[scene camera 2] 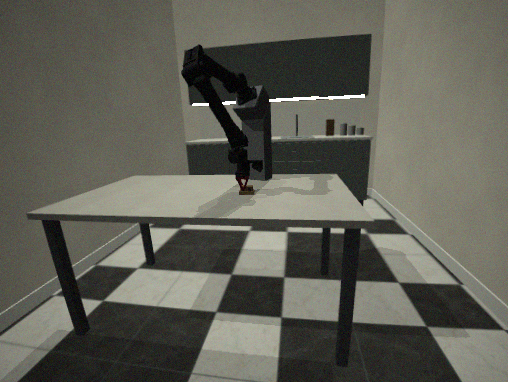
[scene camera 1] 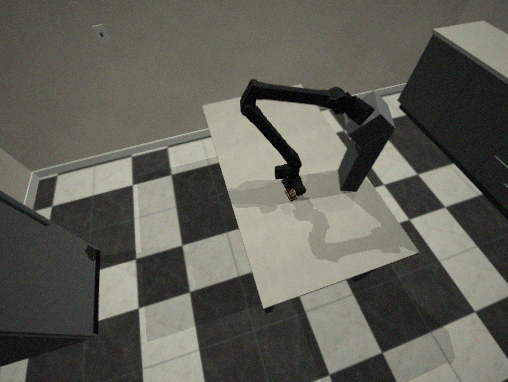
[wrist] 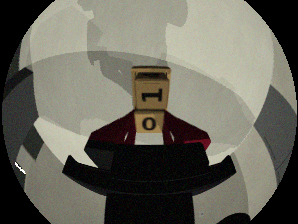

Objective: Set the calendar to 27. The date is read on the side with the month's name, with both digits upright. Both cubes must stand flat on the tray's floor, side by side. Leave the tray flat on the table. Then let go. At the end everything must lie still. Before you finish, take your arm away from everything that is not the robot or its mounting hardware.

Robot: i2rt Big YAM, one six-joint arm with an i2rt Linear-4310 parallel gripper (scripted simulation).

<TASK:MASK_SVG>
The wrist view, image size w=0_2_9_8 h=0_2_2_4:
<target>my gripper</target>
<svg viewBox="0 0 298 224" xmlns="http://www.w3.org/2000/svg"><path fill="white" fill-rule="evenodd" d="M68 155L62 173L81 186L106 196L104 224L195 224L192 196L212 189L236 173L230 155L227 155L220 163L209 166L209 160L205 151L211 143L208 133L175 117L165 109L162 130L164 145L135 145L136 126L134 109L125 116L90 134L84 151L97 167L79 163L71 155Z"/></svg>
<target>wooden cube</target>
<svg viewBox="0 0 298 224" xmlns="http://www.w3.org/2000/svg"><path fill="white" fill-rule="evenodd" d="M138 72L134 80L136 108L166 109L170 82L164 72Z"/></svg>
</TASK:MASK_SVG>
